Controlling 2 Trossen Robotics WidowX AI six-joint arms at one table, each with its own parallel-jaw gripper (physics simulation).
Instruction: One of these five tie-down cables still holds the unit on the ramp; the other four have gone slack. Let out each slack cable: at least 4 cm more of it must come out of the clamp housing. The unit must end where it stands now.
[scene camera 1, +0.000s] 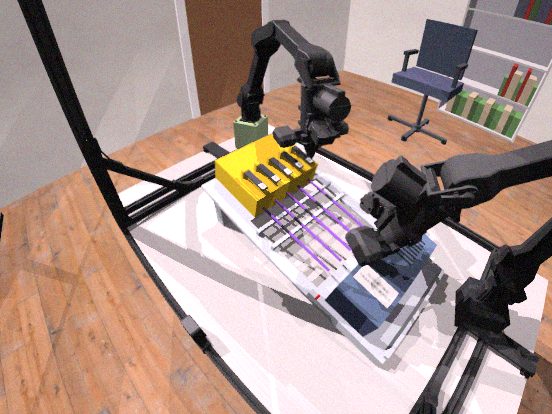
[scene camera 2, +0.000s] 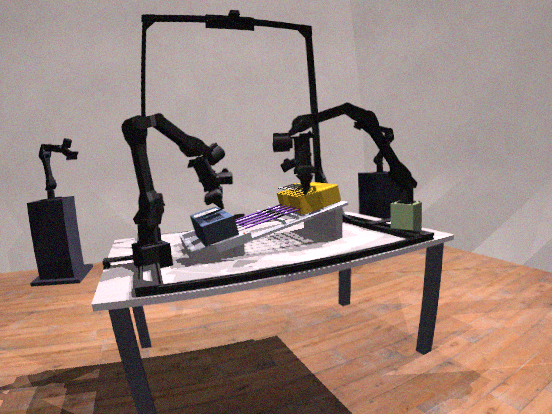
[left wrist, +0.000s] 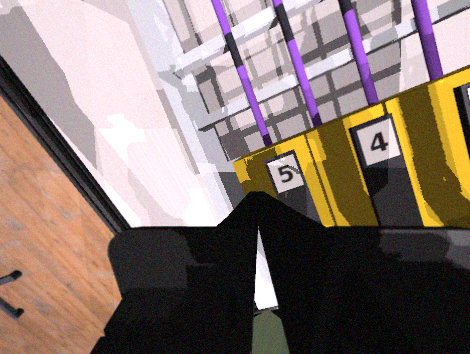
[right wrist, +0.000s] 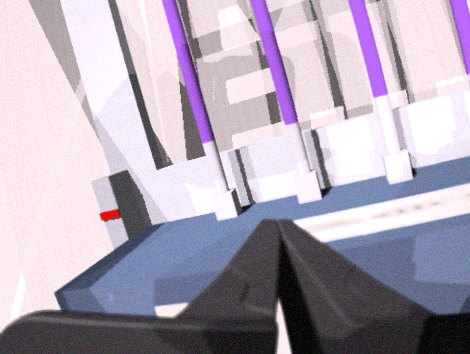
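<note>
The yellow clamp housing (scene camera 1: 240, 175) (scene camera 2: 325, 197) sits at the raised end of the ramp. Several dark levers lie along its top; lever 5 (left wrist: 292, 197) and lever 4 (left wrist: 395, 190) show their numbers. Purple cables (left wrist: 250, 100) (right wrist: 195, 95) run down to white fittings on the blue unit (scene camera 2: 217, 227) (right wrist: 125, 280), which rests low on the ramp. Three cables in the left wrist view have black bands outside the housing. My left gripper (scene camera 2: 306, 189) (left wrist: 256, 198) is shut and empty, over lever 5, hiding its rear part. My right gripper (scene camera 2: 220, 205) (right wrist: 274, 233) is shut and empty, above the unit.
White crossbars lie under the cables. A red mark (scene camera 1: 317, 297) (right wrist: 110, 215) is on the ramp's side by the unit's upper edge. Black frame rails border the table, with a tall black frame upright (scene camera 2: 143, 75). A green block (scene camera 2: 406, 215) stands beneath the left arm.
</note>
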